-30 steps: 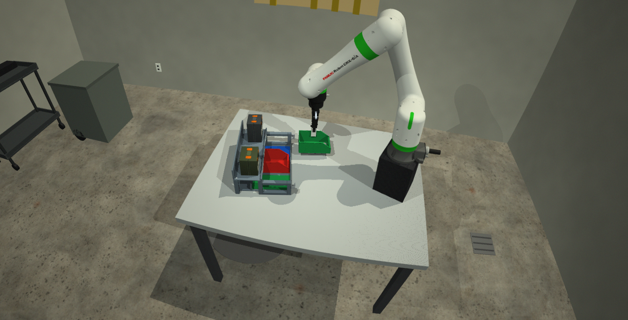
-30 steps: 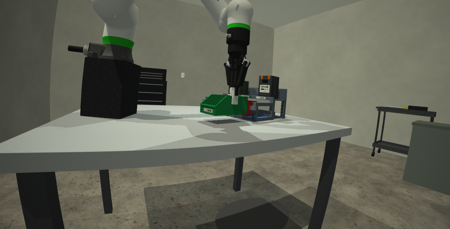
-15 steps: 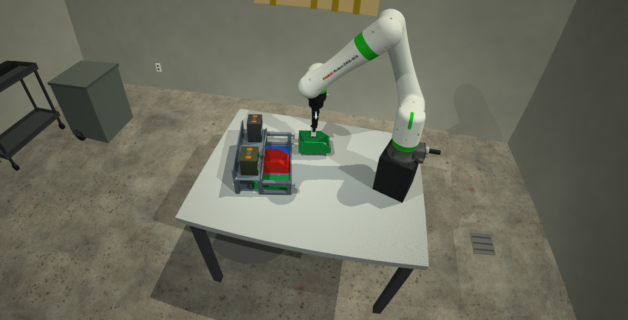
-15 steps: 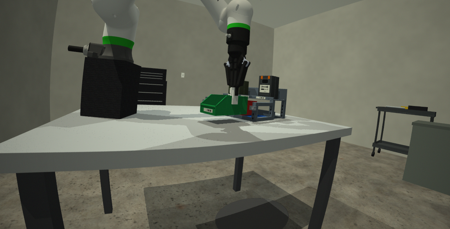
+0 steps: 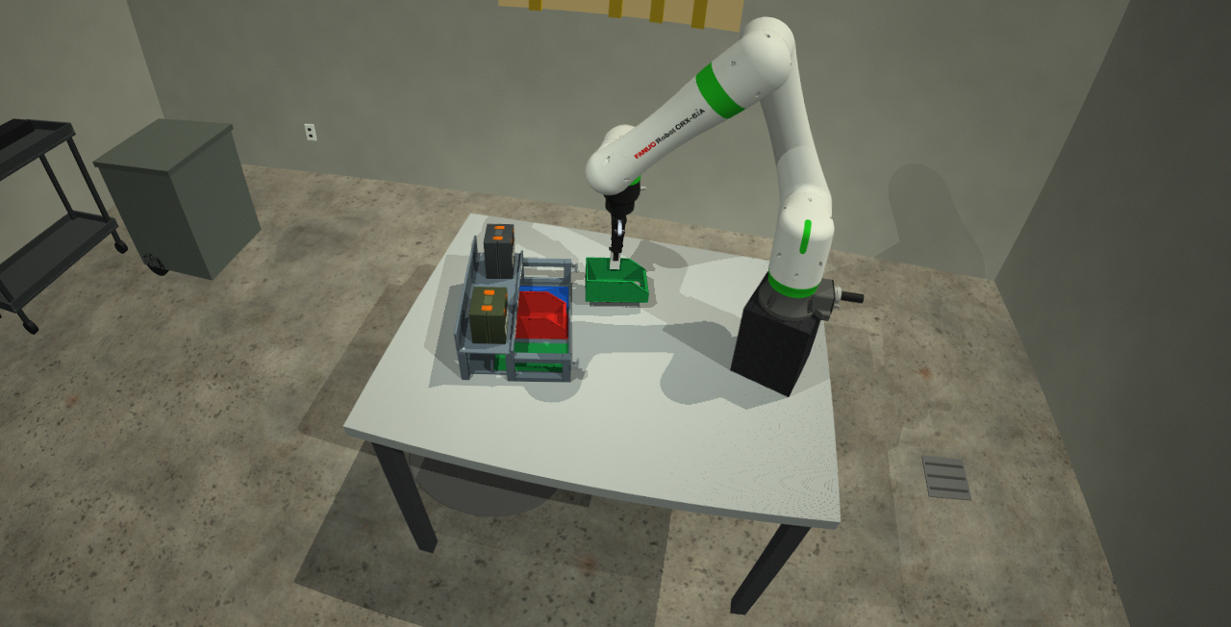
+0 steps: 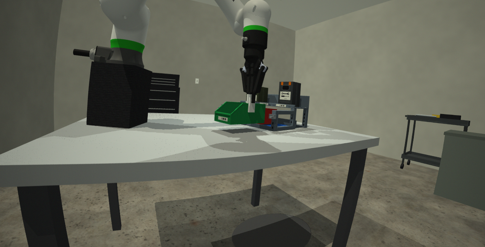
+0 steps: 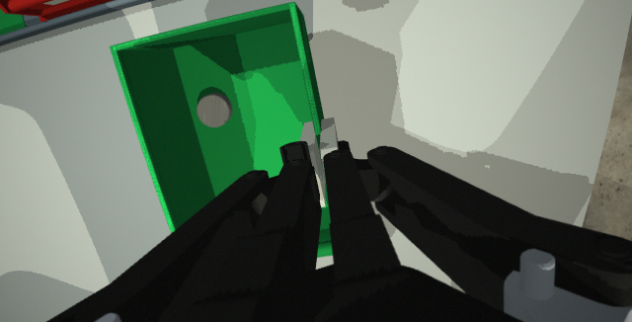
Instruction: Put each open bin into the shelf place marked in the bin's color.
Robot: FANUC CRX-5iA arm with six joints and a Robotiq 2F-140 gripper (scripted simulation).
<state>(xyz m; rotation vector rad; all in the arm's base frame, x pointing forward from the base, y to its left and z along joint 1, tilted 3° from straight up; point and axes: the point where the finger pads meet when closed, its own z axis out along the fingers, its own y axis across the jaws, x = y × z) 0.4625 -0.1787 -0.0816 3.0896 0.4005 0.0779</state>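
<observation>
Right now my hand is 2 cm past the green bin, 5 cm to the right of it and 4 cm above it. From my hand the other things lie so: red bin (17 cm ahead, 22 cm to the left, 7 cm below).
</observation>
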